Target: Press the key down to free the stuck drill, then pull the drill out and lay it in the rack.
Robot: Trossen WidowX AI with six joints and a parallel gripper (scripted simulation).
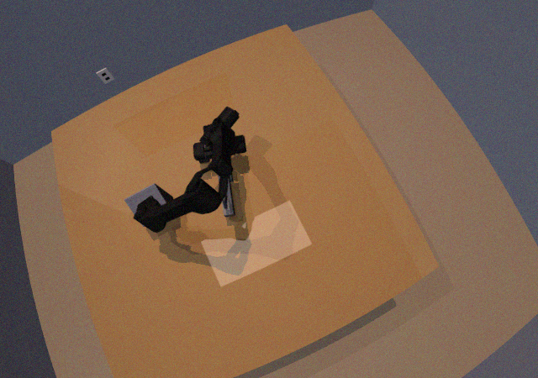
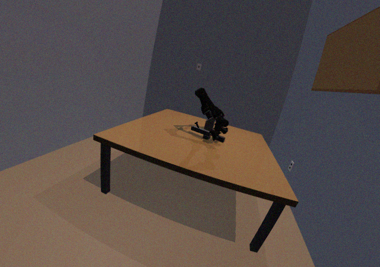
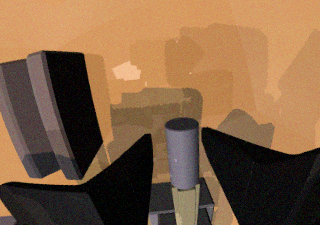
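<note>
The drill lies 2 cm behind my gripper tip, 4 cm to the right of it and 3 cm above it. Also, from my gripper tip: dark block 6 cm behind, 6 cm to the left, 1 cm above; grey block 6 cm behind, 13 cm to the right, 3 cm above.
</note>
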